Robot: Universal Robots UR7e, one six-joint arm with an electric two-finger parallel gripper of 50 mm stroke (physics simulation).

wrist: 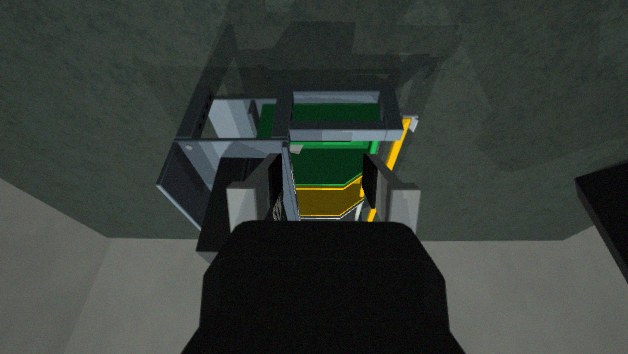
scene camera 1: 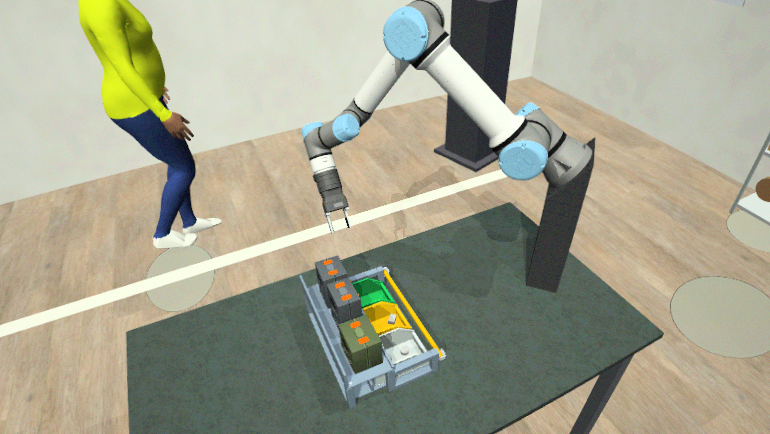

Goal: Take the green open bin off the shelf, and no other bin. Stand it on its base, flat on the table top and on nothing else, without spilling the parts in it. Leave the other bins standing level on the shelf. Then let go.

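Seen in the pictures: gripper, fingertip midpoint: (wrist: pixel 322 170) (scene camera 1: pixel 341 230); arm's base, origin of the base link: (scene camera 1: pixel 571 167).
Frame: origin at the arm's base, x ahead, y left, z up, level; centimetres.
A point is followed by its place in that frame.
Observation:
The green open bin (scene camera 1: pixel 373 291) {x 49.3, y -34.0, z -41.5 cm} (wrist: pixel 327 162) {x 55.8, y -26.3, z -39.1 cm} sits in the shelf (scene camera 1: pixel 372 373) {x 73.1, y -6.1, z -32.7 cm} (wrist: pixel 340 135) {x 51.2, y -36.9, z -34.5 cm}, at the far end of its row in scene camera 1. A small grey part (wrist: pixel 296 148) {x 60.2, y -29.5, z -40.5 cm} shows at its left edge in the wrist view; the rest of its contents is hidden. A yellow bin (scene camera 1: pixel 377 319) {x 56.0, y -24.3, z -41.6 cm} (wrist: pixel 322 201) {x 59.9, y -15.8, z -37.8 cm} and a white bin (scene camera 1: pixel 395 341) {x 58.4, y -13.4, z -40.0 cm} stand beside it in the same row. The shelf stands on the dark green table top (scene camera 1: pixel 215 366) {x 102.1, y -44.3, z -43.0 cm} (wrist: pixel 100 100) {x 85.4, y -46.1, z -42.9 cm}. My gripper (scene camera 1: pixel 340 229) {x 50.4, y -47.1, z -22.3 cm} (wrist: pixel 322 170) {x 50.4, y -47.1, z -22.3 cm} is open and empty, tilted, high above and beyond the shelf's far end, touching nothing.
Two dark grey cases (scene camera 1: pixel 330 269) {x 64.5, y -33.5, z -20.6 cm} (scene camera 1: pixel 345 297) {x 68.4, y -21.4, z -19.6 cm} and an olive case (scene camera 1: pixel 362 338) {x 72.1, y -10.4, z -23.1 cm} stand in the shelf's other row. A yellow bar (scene camera 1: pixel 412 310) {x 48.7, y -16.2, z -36.4 cm} (wrist: pixel 400 142) {x 44.3, y -31.1, z -36.5 cm} runs along the bin side. A person (scene camera 1: pixel 129 80) stands beyond the table. A dark pillar (scene camera 1: pixel 477 80) stands behind the arm.

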